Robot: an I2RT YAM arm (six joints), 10 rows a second.
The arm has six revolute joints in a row. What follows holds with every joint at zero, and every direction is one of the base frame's. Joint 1 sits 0.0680 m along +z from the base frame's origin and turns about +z. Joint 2 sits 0.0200 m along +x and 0.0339 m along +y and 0.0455 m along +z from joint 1 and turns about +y. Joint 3 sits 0.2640 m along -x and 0.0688 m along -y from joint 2 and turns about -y. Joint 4 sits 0.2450 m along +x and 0.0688 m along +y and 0.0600 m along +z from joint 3 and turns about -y. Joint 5 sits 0.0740 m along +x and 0.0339 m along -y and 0.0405 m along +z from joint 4 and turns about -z. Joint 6 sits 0.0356 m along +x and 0.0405 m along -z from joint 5 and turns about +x. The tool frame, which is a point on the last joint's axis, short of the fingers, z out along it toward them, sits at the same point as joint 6; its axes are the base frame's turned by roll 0.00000, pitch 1.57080 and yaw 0.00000 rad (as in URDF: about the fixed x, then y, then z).
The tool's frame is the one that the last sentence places.
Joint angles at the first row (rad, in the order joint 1, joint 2, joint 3, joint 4, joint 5, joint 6):
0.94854 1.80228 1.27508 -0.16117 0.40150 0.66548
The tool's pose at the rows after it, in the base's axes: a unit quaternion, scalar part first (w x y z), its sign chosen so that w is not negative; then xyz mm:
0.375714, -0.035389, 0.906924, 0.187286, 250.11, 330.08, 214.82
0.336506, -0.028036, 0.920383, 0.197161, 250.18, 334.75, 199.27
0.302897, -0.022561, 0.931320, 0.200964, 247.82, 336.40, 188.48
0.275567, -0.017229, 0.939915, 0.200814, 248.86, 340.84, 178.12
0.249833, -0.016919, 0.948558, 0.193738, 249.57, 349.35, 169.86
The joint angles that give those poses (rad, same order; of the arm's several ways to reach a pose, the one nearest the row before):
0.95083 1.86180 1.30830 -0.20277 0.33742 0.72614
0.95236 1.90183 1.31549 -0.22258 0.27791 0.77955
0.95541 1.92359 1.31588 -0.24928 0.23137 0.82037
0.95655 1.96021 1.33648 -0.27484 0.19589 0.85126
0.96457 2.00751 1.38419 -0.32407 0.17071 0.87378

